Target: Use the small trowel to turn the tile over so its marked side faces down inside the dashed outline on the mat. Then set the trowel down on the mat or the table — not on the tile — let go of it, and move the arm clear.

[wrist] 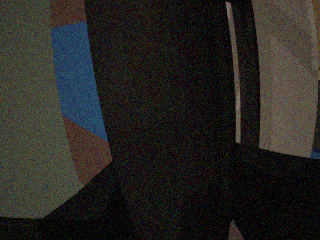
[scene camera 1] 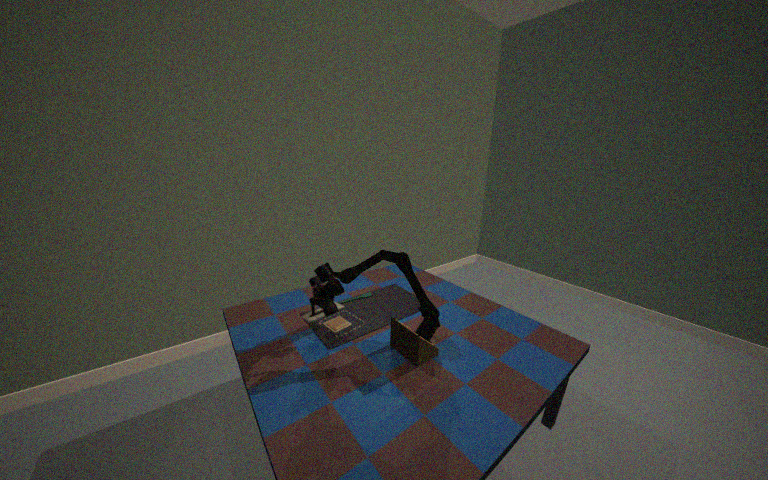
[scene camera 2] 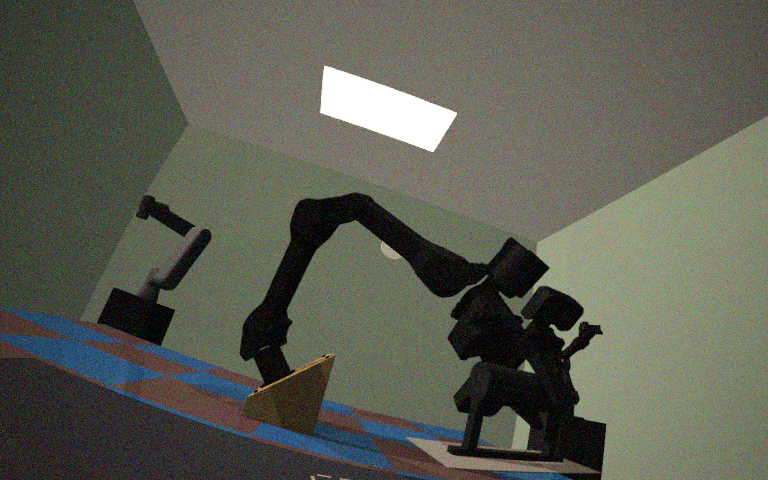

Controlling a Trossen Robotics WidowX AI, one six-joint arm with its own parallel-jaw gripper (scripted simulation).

I see my gripper point(scene camera 2: 550, 418).
My gripper also shows in the wrist view point(wrist: 167, 152).
